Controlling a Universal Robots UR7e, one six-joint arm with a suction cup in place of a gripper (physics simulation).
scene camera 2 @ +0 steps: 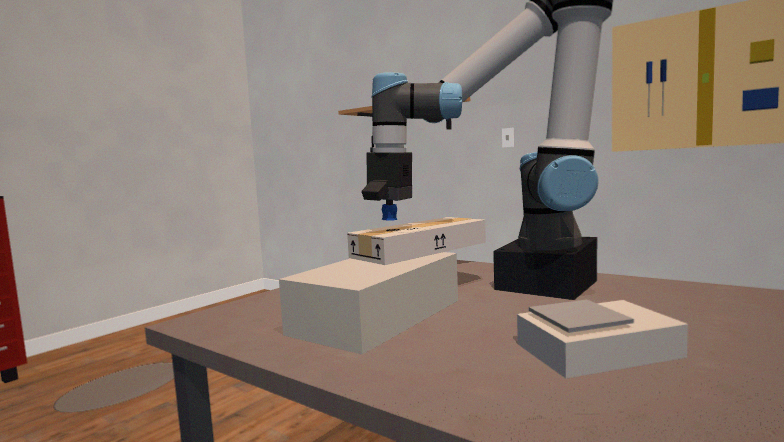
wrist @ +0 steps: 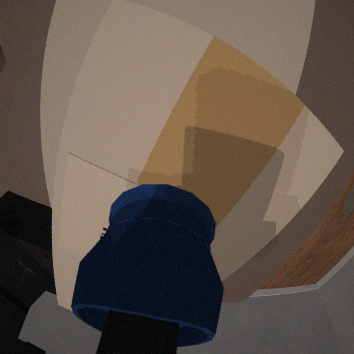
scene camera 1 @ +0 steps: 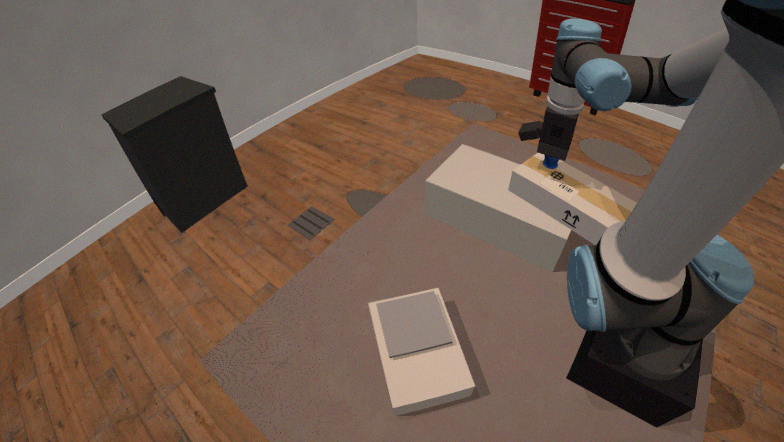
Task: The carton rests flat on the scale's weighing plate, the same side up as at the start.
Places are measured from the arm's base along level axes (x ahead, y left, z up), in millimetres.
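Pixels of known places: hand, tool point: (scene camera 2: 389, 219) (wrist: 160, 231) (scene camera 1: 550, 163); arm's base, link origin: (scene camera 2: 549, 243) (wrist: 20, 263) (scene camera 1: 650, 340).
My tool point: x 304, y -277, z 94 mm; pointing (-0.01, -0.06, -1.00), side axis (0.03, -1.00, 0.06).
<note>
Ahead of a thing's pixels: the offset from my tool point to its top centre. Level surfaces: height alone.
The long white carton {dy +19, dx -104, dz -28 mm} (scene camera 1: 540, 196) (scene camera 2: 417, 248) (wrist: 130, 105) with tan tape lies flat on a pale block {dy +13, dx +83, dz -88 mm} (scene camera 1: 488, 211) (scene camera 2: 323, 310), its arrows pointing up. One end overhangs the block toward the arm's base. My gripper, a blue suction cup (scene camera 1: 550, 164) (scene camera 2: 389, 218) (wrist: 162, 200), is open and holds nothing. In scene camera 2 it hangs a little above the carton's top, near the end away from the base. In the wrist view it hides part of the top. The scale {dy +453, dx +80, dz -132 mm} (scene camera 1: 430, 381) (scene camera 2: 625, 351) stands apart, its grey weighing plate {dy +428, dx +106, dz -132 mm} (scene camera 1: 414, 323) (scene camera 2: 579, 316) bare.
The table {dz -202 mm} (scene camera 1: 307, 340) (scene camera 2: 439, 384) bears the block, the scale and the arm's black base (scene camera 1: 631, 384) (scene camera 2: 543, 271). A black cabinet (scene camera 1: 181, 159) is at the left in scene camera 1. A red drawer cabinet (scene camera 1: 576, 41) (scene camera 2: 9, 307) stands beyond the table.
</note>
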